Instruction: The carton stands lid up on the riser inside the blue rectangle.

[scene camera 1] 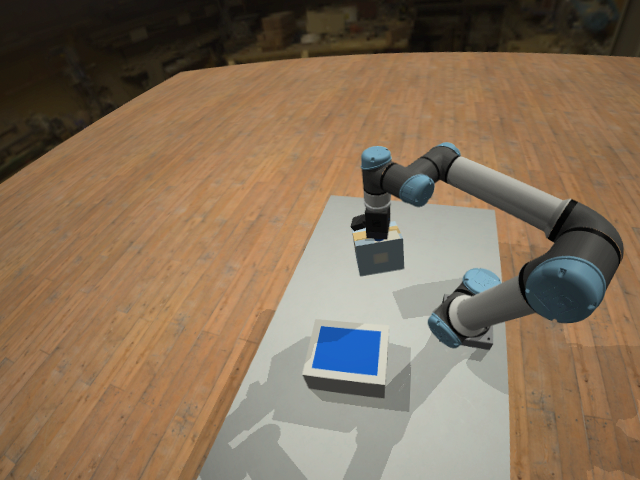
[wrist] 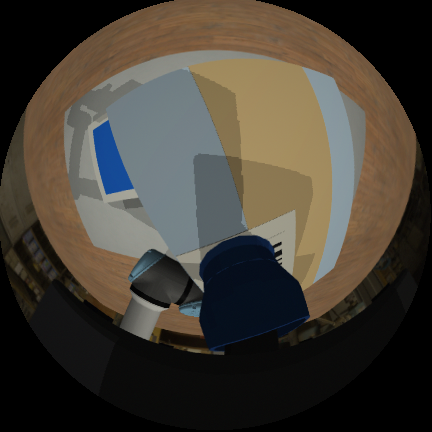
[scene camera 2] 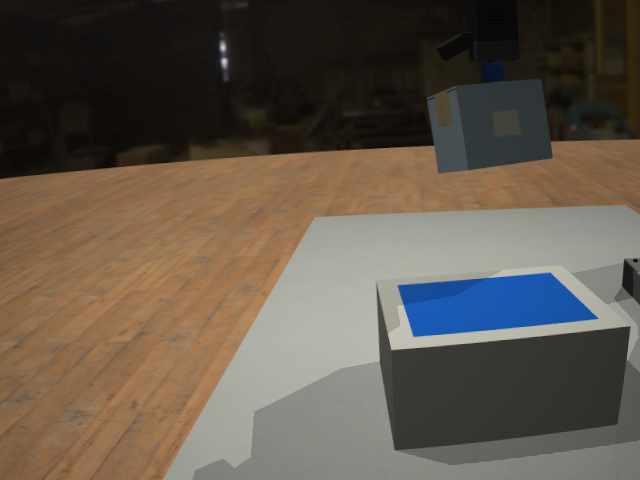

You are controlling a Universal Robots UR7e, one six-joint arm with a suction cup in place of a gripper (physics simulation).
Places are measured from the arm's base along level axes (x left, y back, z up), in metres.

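Pixels of known places: hand, its tool point: [scene camera 1: 379, 240] [wrist: 243, 248] [scene camera 2: 493, 91].
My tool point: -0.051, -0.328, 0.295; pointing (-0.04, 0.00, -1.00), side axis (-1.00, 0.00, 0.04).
Observation:
Ahead of a thing's pixels: the offset from my tool point to its middle, as dx, dy, dz. Level surfaces: height alone.
The blue-grey carton @[-0.015, -0.007, -0.055] [scene camera 1: 379, 262] [scene camera 2: 480, 139] [wrist: 165, 145] hangs in the air, lid side up and somewhat tilted, with tan tape and a white barcode label on top. My gripper, a dark blue suction cup [scene camera 1: 379, 238] [scene camera 2: 493, 71] [wrist: 252, 290], is shut on the carton's top, touching near the label. The pale riser @[+0.276, -0.060, -0.283] [scene camera 1: 343, 384] [scene camera 2: 506, 387] [wrist: 120, 198] stands apart from the carton, nearer scene camera 1. The blue rectangle @[+0.276, -0.060, -0.223] [scene camera 1: 346, 351] [scene camera 2: 496, 304] [wrist: 110, 165] lies on the riser's top, with nothing standing on it. The cup hides part of the label in the wrist view.
The riser stands on a long grey table top @[dz -0.343] [scene camera 1: 449, 242] [scene camera 2: 310, 289], with wood flooring [scene camera 1: 206, 206] [scene camera 2: 155, 258] around it. The arm's base [scene camera 1: 478, 338] is right of the riser in the scene camera 1 view. Shadows fall around the riser.

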